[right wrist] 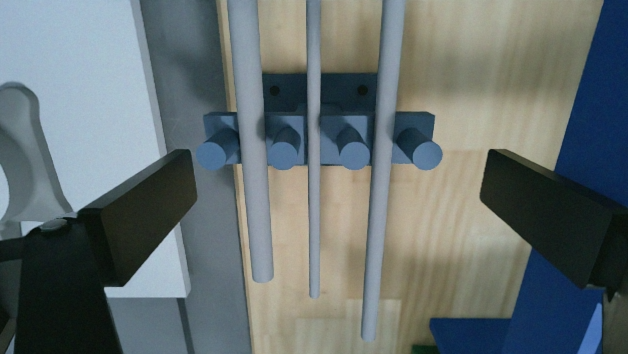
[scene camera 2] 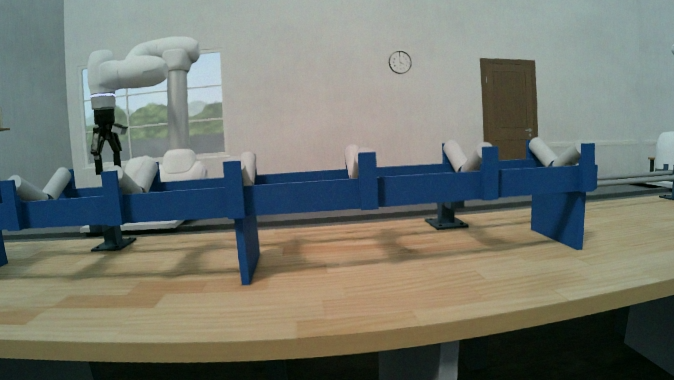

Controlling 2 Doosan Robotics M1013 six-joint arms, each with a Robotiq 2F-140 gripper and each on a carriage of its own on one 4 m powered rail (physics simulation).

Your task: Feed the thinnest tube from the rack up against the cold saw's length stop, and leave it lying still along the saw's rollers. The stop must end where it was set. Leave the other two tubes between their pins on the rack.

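Note:
In the right wrist view three grey tubes lie between the upright pins of the dark blue rack [right wrist: 425, 120] [scene camera 2: 446, 220]. The thinnest tube [right wrist: 313, 210] is in the middle slot, the thickest tube [right wrist: 255, 200] is to its left and the medium tube [right wrist: 378, 200] to its right. My right gripper [right wrist: 337, 174] [scene camera 2: 108, 165] points down, open and empty, above the rack near the tube ends. The saw's rollers [scene camera 2: 455, 156] stand in V pairs along a blue frame [scene camera 2: 310, 192]. My left gripper, the saw and the length stop do not show.
The blue roller frame [right wrist: 582, 150] runs beside the rack, to its right in the right wrist view. The carriage's white plate [right wrist: 90, 75] lies on the other side, past the table edge. Frame legs [scene camera 2: 560, 215] stand on the wooden table [scene camera 2: 350, 300].

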